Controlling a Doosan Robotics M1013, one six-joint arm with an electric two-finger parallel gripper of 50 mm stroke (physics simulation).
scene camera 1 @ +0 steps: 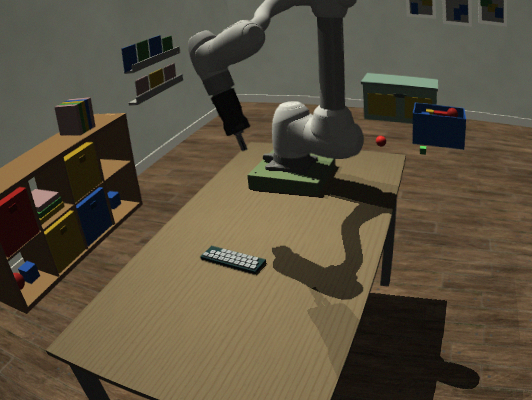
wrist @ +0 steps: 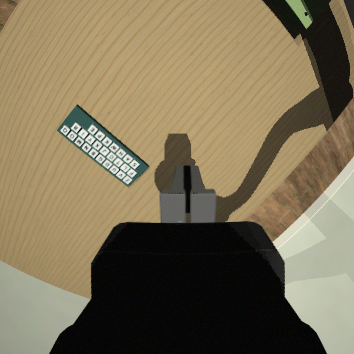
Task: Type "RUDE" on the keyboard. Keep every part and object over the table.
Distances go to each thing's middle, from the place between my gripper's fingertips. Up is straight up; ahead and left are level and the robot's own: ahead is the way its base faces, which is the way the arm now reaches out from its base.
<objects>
The keyboard [scene camera 1: 232, 259] is 320 mm below my hand, 150 mm ahead of it and 10 mm to the right of it.
</objects>
